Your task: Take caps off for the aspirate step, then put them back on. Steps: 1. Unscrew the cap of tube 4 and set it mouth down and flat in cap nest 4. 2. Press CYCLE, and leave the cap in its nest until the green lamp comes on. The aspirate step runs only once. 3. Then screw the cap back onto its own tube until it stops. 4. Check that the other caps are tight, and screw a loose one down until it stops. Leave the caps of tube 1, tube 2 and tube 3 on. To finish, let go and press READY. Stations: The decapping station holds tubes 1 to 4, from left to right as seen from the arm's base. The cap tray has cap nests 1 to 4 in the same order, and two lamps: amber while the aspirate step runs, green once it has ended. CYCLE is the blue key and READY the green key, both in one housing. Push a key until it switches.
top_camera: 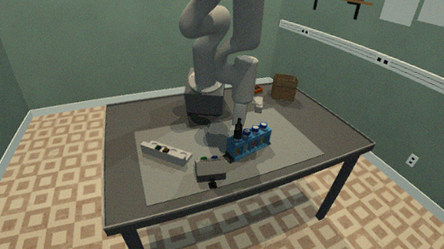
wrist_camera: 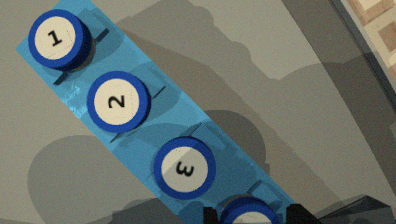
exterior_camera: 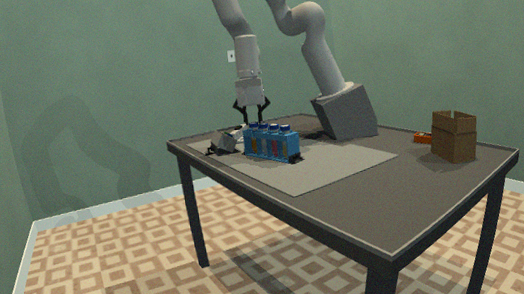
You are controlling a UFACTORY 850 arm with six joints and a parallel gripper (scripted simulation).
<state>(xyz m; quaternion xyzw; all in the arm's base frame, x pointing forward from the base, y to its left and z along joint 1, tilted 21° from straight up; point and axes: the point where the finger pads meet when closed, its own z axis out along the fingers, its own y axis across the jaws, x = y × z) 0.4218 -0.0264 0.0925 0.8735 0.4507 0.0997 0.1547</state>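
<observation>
My gripper is now 2 cm above the blue cap marked 4. Also, from my hand: blue key 12 cm to the right, 7 cm below, 3 cm ahead; green key 17 cm to the right, 7 cm below, 2 cm ahead; grey key housing 15 cm to the right, 8 cm below, 4 cm ahead.
</observation>
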